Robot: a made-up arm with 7 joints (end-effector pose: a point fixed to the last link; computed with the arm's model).
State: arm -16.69 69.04 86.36 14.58 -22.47 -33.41 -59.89
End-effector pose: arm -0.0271 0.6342 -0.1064 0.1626 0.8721 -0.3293 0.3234
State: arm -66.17 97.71 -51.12 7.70 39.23 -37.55 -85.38
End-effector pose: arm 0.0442 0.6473 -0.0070 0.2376 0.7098 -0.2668 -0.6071
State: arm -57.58 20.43 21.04 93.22 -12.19 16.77 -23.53
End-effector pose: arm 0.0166 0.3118 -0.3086 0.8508 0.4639 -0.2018 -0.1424
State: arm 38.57 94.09 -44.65 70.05 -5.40 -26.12 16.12
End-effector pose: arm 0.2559 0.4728 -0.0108 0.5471 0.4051 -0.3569 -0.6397
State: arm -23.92 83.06 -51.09 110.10 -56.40 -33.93 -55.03
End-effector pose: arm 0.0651 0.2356 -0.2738 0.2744 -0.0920 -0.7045 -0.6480
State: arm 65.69 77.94 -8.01 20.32 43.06 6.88 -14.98
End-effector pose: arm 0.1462 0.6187 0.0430 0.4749 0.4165 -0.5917 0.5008
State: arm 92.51 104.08 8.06 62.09 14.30 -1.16 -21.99
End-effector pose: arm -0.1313 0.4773 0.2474 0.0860 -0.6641 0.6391 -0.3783
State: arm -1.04 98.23 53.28 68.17 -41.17 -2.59 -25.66
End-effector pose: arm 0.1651 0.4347 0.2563 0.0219 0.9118 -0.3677 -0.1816
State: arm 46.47 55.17 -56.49 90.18 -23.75 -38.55 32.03
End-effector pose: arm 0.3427 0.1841 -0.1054 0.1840 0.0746 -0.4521 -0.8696
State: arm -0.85 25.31 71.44 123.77 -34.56 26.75 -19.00
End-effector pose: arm 0.0772 0.3746 0.0458 0.2743 0.8152 -0.4273 0.2787
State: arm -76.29 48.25 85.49 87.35 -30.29 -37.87 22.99
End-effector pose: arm 0.0653 0.5080 -0.0074 0.5845 0.4559 -0.2090 -0.6378
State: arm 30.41 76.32 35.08 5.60 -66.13 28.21 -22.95
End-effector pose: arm 0.0723 0.6386 -0.0776 0.5906 0.7899 0.1452 0.0783
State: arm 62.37 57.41 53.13 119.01 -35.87 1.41 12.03
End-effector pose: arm -0.0442 0.3180 0.1944 0.0806 -0.7878 0.5914 -0.1521
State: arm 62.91 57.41 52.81 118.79 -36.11 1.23 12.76
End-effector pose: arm -0.0446 0.3186 0.1948 0.0765 -0.7887 0.5914 -0.1493
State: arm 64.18 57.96 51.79 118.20 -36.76 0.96 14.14
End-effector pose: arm -0.0460 0.3187 0.1973 0.0696 -0.7927 0.5887 -0.1422
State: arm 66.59 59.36 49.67 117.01 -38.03 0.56 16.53
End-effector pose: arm -0.0490 0.3182 0.2028 0.0574 -0.8015 0.5812 -0.1286
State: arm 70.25 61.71 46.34 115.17 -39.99 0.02 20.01
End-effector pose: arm -0.0541 0.3169 0.2114 0.0381 -0.8160 0.5663 -0.1092
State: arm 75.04 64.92 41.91 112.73 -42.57 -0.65 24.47
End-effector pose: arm -0.0617 0.3152 0.2219 0.0093 -0.8356 0.5424 -0.0865
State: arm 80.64 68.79 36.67 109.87 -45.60 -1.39 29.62
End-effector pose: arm -0.0717 0.3138 0.2328 0.0301 0.8578 -0.5089 0.0651
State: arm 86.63 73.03 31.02 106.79 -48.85 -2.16 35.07
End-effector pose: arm -0.0835 0.3136 0.2425 0.0801 0.8790 -0.4675 0.0493
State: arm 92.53 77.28 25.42 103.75 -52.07 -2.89 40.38
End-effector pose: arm -0.0962 0.3155 0.2496 0.1374 0.8948 -0.4227 0.0416
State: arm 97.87 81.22 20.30 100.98 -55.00 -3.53 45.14
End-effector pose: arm -0.1084 0.3194 0.2537 0.1960 0.9031 -0.3799 0.0414
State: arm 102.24 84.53 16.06 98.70 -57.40 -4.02 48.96
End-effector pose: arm -0.1190 0.3243 0.2552 0.2483 0.9044 -0.3440 0.0462
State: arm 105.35 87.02 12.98 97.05 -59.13 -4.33 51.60
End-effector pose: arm -0.1270 0.3289 0.2551 0.2878 0.9019 -0.3177 0.0526
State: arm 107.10 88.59 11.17 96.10 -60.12 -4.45 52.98
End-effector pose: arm -0.1318 0.3319 0.2545 0.3108 0.8995 -0.3018 0.0577
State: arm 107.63 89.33 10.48 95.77 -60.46 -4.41 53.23
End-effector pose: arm -0.1334 0.3328 0.2544 0.3178 0.8992 -0.2947 0.0604
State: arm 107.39 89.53 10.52 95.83 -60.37 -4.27 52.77
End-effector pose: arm -0.1332 0.3324 0.2546 0.3146 0.9007 -0.2934 0.0612
